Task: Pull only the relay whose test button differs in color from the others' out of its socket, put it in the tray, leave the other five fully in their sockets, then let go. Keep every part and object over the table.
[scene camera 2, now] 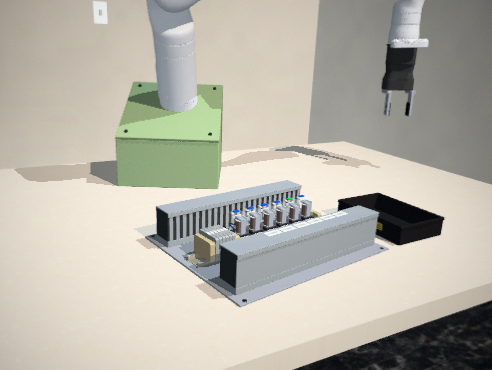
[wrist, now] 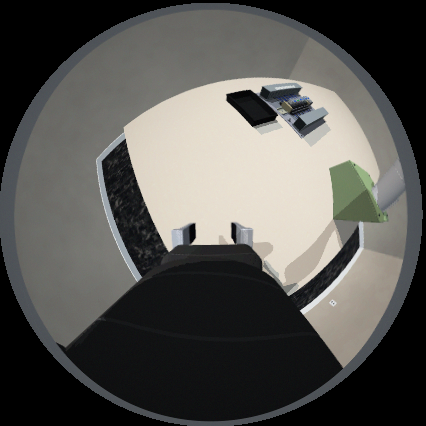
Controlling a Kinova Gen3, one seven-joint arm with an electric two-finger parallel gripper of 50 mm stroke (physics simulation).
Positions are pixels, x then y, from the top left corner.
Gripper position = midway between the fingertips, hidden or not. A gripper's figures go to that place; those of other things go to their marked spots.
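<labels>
Gripper (scene camera 2: 397, 115), 1.33 m from the lens. Grey plate (scene camera 2: 210, 273), 0.70 m from the lens.
</labels>
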